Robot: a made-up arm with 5 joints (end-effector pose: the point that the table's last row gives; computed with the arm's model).
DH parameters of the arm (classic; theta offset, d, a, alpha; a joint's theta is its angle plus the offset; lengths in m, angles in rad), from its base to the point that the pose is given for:
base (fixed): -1.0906 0 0.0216 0
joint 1: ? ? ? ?
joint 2: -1.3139 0 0.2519 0
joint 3: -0.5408 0 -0.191 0
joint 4: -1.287 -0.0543 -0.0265 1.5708
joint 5: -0.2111 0 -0.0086 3.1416
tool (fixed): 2.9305 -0.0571 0 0
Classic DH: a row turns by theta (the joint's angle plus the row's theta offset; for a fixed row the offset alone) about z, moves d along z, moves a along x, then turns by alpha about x.
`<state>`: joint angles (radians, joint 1 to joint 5).
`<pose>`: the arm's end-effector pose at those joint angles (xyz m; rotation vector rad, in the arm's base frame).
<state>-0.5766 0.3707 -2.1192 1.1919 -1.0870</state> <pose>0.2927 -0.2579 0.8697 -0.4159 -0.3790 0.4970</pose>
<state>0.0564 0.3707 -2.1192 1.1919 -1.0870</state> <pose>0.3792 -0.0444 0.8697 -0.2895 -0.5112 1.1124</pose>
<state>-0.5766 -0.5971 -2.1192 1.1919 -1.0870</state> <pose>-0.0194 -0.0549 1.0667 -1.1371 -1.0361 0.4067</pose>
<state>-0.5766 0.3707 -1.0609 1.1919 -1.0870</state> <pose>0.2341 -0.2198 0.6467 0.3747 0.3415 0.4996</pose>
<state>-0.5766 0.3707 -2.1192 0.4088 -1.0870</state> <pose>0.2990 -0.2620 0.9179 -0.9998 -0.9110 0.4311</pose>
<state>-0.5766 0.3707 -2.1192 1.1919 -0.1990</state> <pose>0.2940 -0.2645 0.8727 -0.2118 -0.5184 -0.3677</pose>
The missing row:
joint 1: 1.0906 0.614 -0.0064 -1.5708
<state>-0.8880 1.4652 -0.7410 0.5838 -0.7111</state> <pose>0.0453 -0.1378 0.3578 0.9389 0.9127 -0.1509</pose>
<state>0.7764 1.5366 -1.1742 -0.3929 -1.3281</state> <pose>0.2224 0.1254 0.3117 -0.0101 -0.0357 2.1043</pose>
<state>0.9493 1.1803 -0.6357 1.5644 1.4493</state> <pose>0.1364 0.0502 0.4671 -1.9783 0.7707 -0.2982</pose>
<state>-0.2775 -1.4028 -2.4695 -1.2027 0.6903</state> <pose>-0.4286 0.0452 0.7665 -0.2565 1.2248 -0.8436</pose>
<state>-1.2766 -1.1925 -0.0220 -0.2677 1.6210</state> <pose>-0.0383 -0.0763 0.7724 0.3440 -1.9780 -2.1775</pose>
